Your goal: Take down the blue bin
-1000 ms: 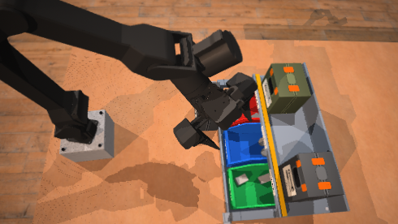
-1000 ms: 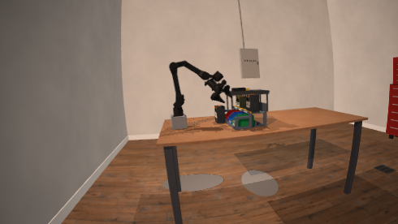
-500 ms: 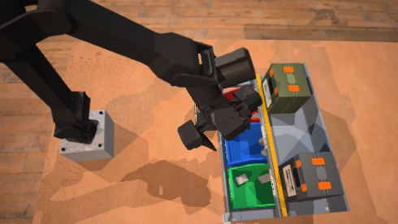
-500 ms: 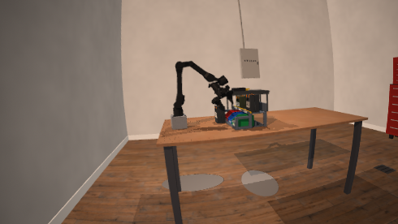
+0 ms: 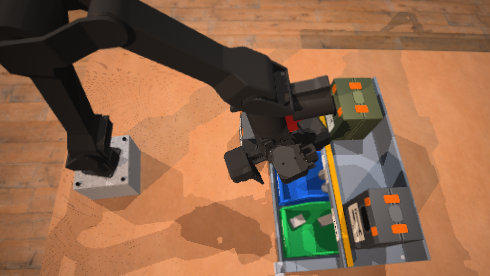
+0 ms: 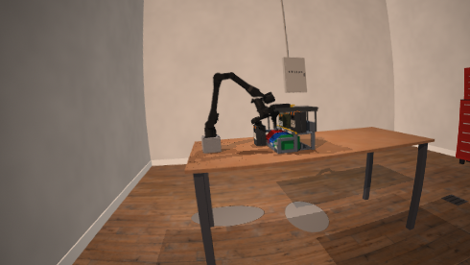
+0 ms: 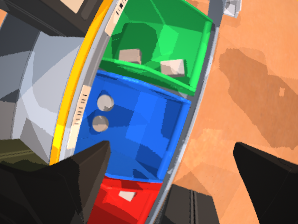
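The blue open bin lies 10 cm below my hand, 8 cm ahead of it and 1 cm to the left of it. The rest, counted from my hand: red bin 12 cm to the left, 10 cm below, 6 cm ahead; green bin 10 cm to the right, 10 cm below, 10 cm ahead; yellow rail 11 cm ahead, 4 cm below, 2 cm to the left.
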